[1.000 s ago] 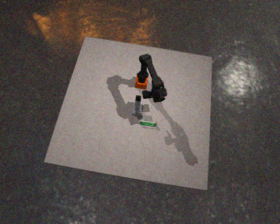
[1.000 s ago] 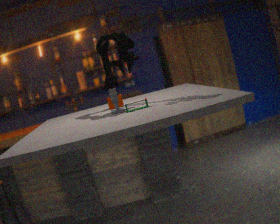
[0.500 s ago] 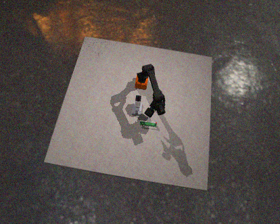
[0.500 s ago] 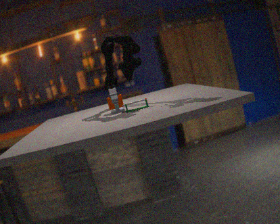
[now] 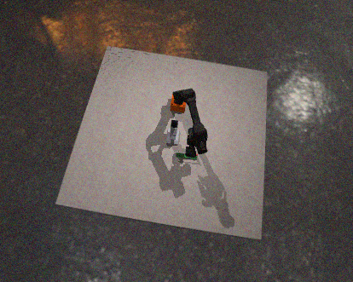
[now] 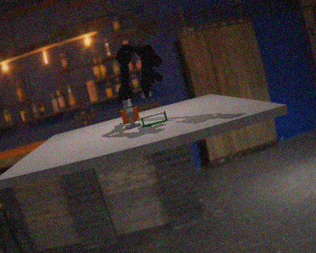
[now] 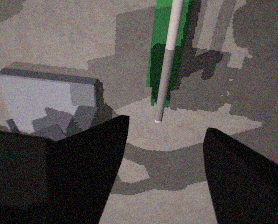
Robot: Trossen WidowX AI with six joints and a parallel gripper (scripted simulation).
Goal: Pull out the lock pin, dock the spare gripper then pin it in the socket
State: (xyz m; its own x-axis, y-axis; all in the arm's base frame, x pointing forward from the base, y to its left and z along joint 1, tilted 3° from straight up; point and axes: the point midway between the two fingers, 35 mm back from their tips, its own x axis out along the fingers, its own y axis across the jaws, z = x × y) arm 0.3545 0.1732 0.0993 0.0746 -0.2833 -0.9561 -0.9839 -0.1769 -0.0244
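Now: the green pin cradle 1 cm to the left of my gripper tip and 12 cm below it. The rest, counted from my gripper tip: mount 8 cm behind, 12 cm to the right, 9 cm below; then spare gripper 11 cm behind, 12 cm to the right, 3 cm below.
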